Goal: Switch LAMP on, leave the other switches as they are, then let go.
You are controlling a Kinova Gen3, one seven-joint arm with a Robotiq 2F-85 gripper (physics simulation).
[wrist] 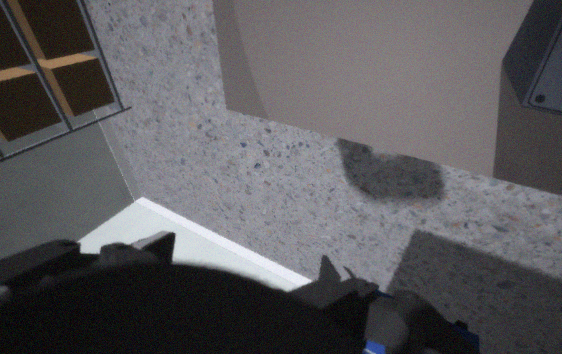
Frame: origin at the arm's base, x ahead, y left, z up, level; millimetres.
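Seen in the pictures: gripper, between the fingertips: (pixel 247 260).
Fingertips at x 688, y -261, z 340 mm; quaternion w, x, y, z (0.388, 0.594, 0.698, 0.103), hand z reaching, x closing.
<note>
A point is followed by its place in that frame.
My gripper (pixel 247 260) @(x 688, y -261, z 340 mm) is at the bottom of the wrist view. Its two fingertips stand wide apart, and it is open with nothing between them. Past the fingertips shows a corner of a pale table top (pixel 192 239) with a white edge. The LAMP switch and the other switches do not show in this view; the dark gripper body hides the lower part. Small parts of a blue object (pixel 375 347) show around the right finger, mostly hidden by it.
A rack with wooden dividers (pixel 75 61) is at the upper left. A dark grey box-like object (pixel 525 50) @(x 601, y -125, z -5 mm) is at the upper right edge. Speckled floor (pixel 200 165) lies beyond the table edge, with dark shadows on it. A plain beige surface (pixel 375 75) @(x 705, y -288, z -101 mm) is at the top.
</note>
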